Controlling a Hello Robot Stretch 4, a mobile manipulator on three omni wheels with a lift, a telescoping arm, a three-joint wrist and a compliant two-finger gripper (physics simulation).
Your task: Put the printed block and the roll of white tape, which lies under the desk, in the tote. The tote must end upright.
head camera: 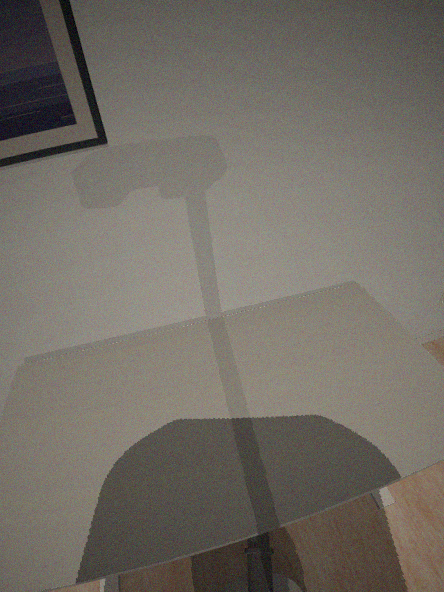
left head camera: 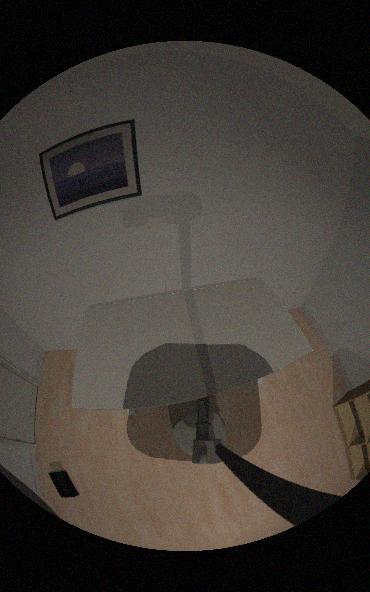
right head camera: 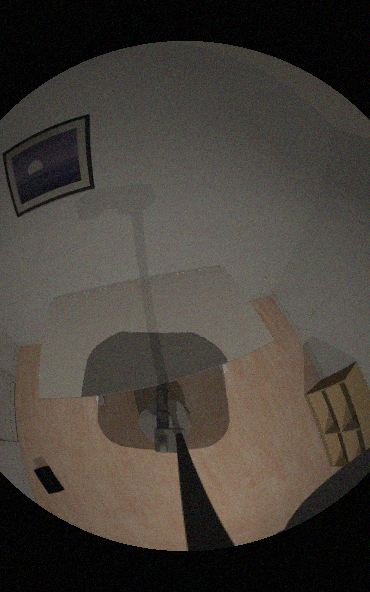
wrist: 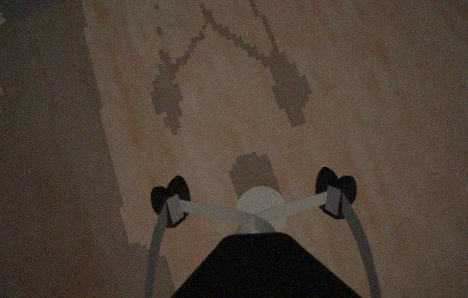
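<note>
The roll of white tape shows as a pale disc on the wood floor in the wrist view, its lower part hidden behind the gripper's linkage. My gripper is open, with its two dark fingertips apart to the left and right of the roll's line of sight; it appears to be above the roll, and nothing is held. The desk has a pale top that hides the roll and fingers from the head views. The printed block and the tote cannot be made out in these views.
The arm's end reaches beneath the desk's front edge. A wooden cubby shelf stands at the right. A small black object lies on the floor at the left. A framed picture hangs on the wall.
</note>
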